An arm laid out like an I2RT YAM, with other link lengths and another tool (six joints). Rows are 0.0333 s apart.
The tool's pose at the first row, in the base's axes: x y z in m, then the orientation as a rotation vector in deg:
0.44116, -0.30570, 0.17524, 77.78, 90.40, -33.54
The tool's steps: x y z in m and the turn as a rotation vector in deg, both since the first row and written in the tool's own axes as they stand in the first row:
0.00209, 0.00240, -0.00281, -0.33, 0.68, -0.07
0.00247, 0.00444, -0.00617, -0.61, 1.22, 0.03
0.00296, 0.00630, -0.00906, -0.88, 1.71, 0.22
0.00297, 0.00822, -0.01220, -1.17, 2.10, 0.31
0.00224, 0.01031, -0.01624, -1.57, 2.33, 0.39
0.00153, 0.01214, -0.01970, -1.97, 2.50, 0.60
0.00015, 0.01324, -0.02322, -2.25, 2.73, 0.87
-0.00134, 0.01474, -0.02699, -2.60, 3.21, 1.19
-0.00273, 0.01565, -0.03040, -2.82, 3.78, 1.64
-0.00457, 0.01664, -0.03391, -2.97, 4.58, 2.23
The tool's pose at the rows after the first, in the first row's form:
0.44257, -0.30170, 0.17518, 77.81, 91.03, -32.89
0.44336, -0.29817, 0.17677, 77.94, 91.41, -32.27
0.44415, -0.29503, 0.17802, 78.11, 91.68, -31.62
0.44488, -0.29190, 0.17982, 78.14, 91.95, -31.08
0.44542, -0.28834, 0.18269, 78.01, 92.11, -30.55
0.44592, -0.28532, 0.18523, 77.94, 92.12, -29.98
0.44567, -0.28278, 0.18823, 78.03, 92.11, -29.43
0.44571, -0.27997, 0.19152, 78.22, 92.27, -28.64
0.44532, -0.27758, 0.19444, 78.64, 92.39, -27.83
0.44495, -0.27530, 0.19780, 79.32, 92.58, -26.85

